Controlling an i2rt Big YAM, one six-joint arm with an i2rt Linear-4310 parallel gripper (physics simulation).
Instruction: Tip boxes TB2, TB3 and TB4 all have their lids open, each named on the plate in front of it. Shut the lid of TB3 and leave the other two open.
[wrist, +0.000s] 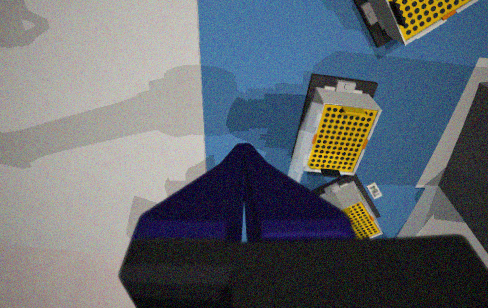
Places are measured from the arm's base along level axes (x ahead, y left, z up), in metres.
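Where they show: gripper, between the fingertips: (243, 154).
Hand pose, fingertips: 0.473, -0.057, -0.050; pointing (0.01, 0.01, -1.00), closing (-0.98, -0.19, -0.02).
Each offset is from my fingertips to the top centre of the thing, as dx, dy, dz. "*": to the spot under its first point. Level surfaces: height alone.
Three tip boxes show in the wrist view, each with a yellow perforated rack uncovered. One tip box {-0.165, +0.120, -0.218} (342, 137) is right of centre, with a dark panel along its far and left sides. A second tip box {-0.267, +0.302, -0.218} (362, 220) is lower down, partly hidden by the gripper. A third tip box {* -0.211, -0.074, -0.235} (432, 15) is cut off by the top right edge. A small white name plate {* -0.312, +0.251, -0.291} (374, 190) lies beside the second box; its print is too blurred to read, so I cannot tell which box is TB3. My gripper (243, 154) is shut and empty, left of the boxes.
The boxes stand on a blue mat {dz -0.292} (260, 35); its left edge meets the pale table top {dz -0.296} (100, 45). A large dark object (467, 150) with a pale border is at the right edge. Shadows of the arm fall across mat and table.
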